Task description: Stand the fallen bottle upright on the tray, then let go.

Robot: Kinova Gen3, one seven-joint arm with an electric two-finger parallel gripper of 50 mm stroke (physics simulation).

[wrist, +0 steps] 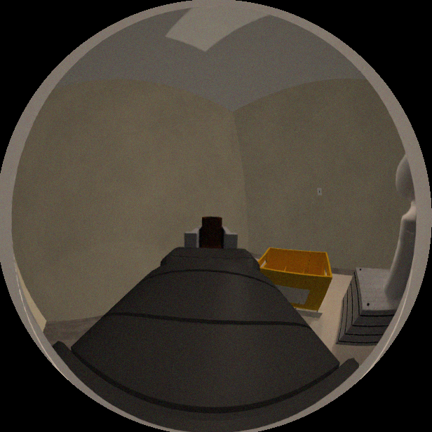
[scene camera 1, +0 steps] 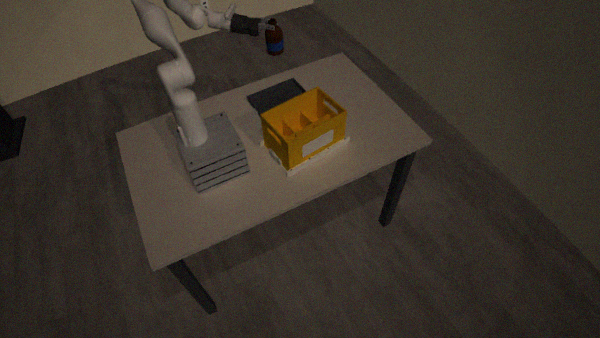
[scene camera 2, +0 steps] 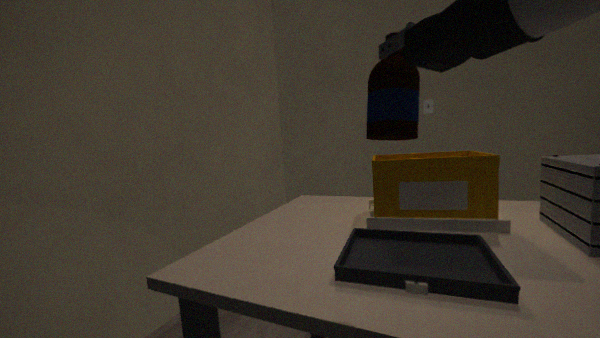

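Pixels of known places: gripper, between the fingertips: (scene camera 1: 275,25) (scene camera 2: 388,55); arm's base, origin of its link: (scene camera 1: 195,137).
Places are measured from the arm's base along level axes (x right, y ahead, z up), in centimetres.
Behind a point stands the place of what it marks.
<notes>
The brown bottle (scene camera 1: 274,41) {x -26.9, y 40.4, z 14.3 cm} (scene camera 2: 393,102) {x -34.4, y 40.5, z 12.0 cm} (wrist: 212,232) with a blue label hangs upright in the air, neck up and base down. My gripper (scene camera 1: 270,26) {x -29.2, y 42.0, z 19.9 cm} (scene camera 2: 392,44) {x -29.2, y 42.0, z 19.9 cm} (wrist: 211,233) comes from the side, roughly level, and is shut on the bottle's neck. The dark tray (scene camera 1: 271,93) {x -30.6, y 37.8, z -15.5 cm} (scene camera 2: 472,291) {x -31.7, y 31.1, z -15.0 cm} lies flat on the table. The bottle is well above the tray's height and apart from it. The tray does not show in the wrist view, where my gripper's body fills the lower middle.
A yellow crate (scene camera 1: 300,145) {x 15.3, y 35.5, z -3.4 cm} (scene camera 2: 435,170) {x -4.3, y 37.8, z -1.5 cm} (wrist: 312,290) with dividers stands on a white base (scene camera 1: 320,156) {x 14.3, y 44.1, z -14.6 cm} (scene camera 2: 435,224) {x -5.6, y 37.9, z -14.3 cm} right beside the tray. The grey slatted block (scene camera 1: 220,170) {x 12.6, y 5.2, z -7.3 cm} (scene camera 2: 570,200) {x -3.0, y 14.2, z -7.6 cm} (wrist: 370,320) under the arm stands on the table (scene camera 1: 225,215) {x 26.2, y 2.2, z -16.0 cm} (scene camera 2: 240,270) {x -39.7, y 68.2, z -16.0 cm}.
</notes>
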